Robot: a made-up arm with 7 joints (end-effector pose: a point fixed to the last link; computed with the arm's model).
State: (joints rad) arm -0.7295 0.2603 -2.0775 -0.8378 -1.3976 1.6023 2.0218
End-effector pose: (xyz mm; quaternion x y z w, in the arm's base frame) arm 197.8 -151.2 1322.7 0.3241 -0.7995 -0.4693 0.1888
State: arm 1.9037 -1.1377 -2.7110 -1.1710 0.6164 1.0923 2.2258
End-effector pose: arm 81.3 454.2 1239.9 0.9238 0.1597 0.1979 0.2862
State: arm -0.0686 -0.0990 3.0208 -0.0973 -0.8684 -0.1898 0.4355
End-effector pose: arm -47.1 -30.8 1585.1 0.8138 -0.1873 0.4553 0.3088
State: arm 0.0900 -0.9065 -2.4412 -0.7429 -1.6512 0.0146 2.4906
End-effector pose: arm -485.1 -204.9 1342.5 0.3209 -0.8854 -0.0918 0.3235
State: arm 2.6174 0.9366 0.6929 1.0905 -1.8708 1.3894 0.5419
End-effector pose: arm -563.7 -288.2 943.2 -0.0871 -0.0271 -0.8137 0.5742
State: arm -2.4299 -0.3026 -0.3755 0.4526 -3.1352 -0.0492 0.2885
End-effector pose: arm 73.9 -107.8 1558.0 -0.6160 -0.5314 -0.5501 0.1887
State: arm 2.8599 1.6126 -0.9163 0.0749 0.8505 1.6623 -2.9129
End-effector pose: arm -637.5 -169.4 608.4 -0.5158 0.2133 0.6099 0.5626
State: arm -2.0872 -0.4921 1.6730 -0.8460 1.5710 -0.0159 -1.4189
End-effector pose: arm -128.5 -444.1 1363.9 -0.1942 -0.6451 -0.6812 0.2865
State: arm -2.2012 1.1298 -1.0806 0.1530 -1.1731 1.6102 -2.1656
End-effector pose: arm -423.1 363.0 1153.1 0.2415 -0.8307 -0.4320 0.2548
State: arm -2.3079 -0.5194 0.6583 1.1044 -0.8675 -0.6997 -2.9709
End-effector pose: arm 296.2 33.2 1408.7 -0.8834 -0.3919 -0.1044 0.2346
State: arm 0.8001 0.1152 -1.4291 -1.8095 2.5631 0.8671 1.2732
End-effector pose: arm -251.2 -265.3 948.3 -0.2666 0.5541 -0.2674 0.7419
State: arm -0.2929 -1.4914 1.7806 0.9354 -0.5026 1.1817 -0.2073
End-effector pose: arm -420.2 -475.6 798.2 0.2029 -0.4112 -0.4424 0.7707
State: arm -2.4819 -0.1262 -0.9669 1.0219 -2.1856 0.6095 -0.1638
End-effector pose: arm -146.7 -217.5 1451.6 -0.3431 -0.4858 -0.6937 0.4063
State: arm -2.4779 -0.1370 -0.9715 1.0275 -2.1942 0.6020 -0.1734
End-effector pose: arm -143.7 -221.9 1450.4 -0.3384 -0.4900 -0.6936 0.4054
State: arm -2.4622 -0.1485 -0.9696 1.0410 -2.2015 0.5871 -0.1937
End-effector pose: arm -147.6 -223.7 1447.4 -0.3325 -0.4956 -0.6993 0.3934
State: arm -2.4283 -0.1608 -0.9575 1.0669 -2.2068 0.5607 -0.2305
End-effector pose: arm -162.0 -220.5 1441.5 -0.3254 -0.5038 -0.7130 0.3633
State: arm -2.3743 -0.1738 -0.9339 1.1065 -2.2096 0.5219 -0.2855
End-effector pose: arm -187.4 -209.1 1431.9 -0.3186 -0.5152 -0.7322 0.3116
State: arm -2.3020 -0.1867 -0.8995 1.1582 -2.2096 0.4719 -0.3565
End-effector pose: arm -220.5 -186.0 1418.5 -0.3147 -0.5298 -0.7507 0.2380
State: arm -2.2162 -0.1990 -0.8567 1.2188 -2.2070 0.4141 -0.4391
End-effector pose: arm -254.9 -149.4 1401.4 -0.3164 -0.5468 -0.7611 0.1469
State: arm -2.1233 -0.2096 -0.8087 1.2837 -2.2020 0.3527 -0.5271
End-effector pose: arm -283.5 -100.6 1381.4 -0.3254 -0.5640 -0.7576 0.0458
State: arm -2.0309 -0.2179 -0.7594 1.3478 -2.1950 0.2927 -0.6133
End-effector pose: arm -300.8 -45.3 1360.1 0.3412 0.5788 0.7387 0.0544
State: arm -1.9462 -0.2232 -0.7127 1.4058 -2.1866 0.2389 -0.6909
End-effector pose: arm -305.8 9.1 1339.4 0.3613 0.5891 0.7084 0.1440
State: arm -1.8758 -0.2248 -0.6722 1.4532 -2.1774 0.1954 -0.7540
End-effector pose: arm -301.5 56.0 1321.3 0.3816 0.5944 0.6742 0.2158
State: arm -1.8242 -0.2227 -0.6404 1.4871 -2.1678 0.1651 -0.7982
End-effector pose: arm -293.4 91.4 1307.4 0.3983 0.5954 0.6448 0.2667
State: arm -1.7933 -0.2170 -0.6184 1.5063 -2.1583 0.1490 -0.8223
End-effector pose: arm -286.4 114.7 1298.8 0.4090 0.5937 0.6259 0.2974
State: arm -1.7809 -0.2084 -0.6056 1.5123 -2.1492 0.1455 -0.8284
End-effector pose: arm -282.9 127.7 1295.0 0.4135 0.5907 0.6191 0.3111
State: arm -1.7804 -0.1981 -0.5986 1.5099 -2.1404 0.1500 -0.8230
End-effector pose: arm -282.4 134.2 1294.5 0.4140 0.5870 0.6207 0.3144
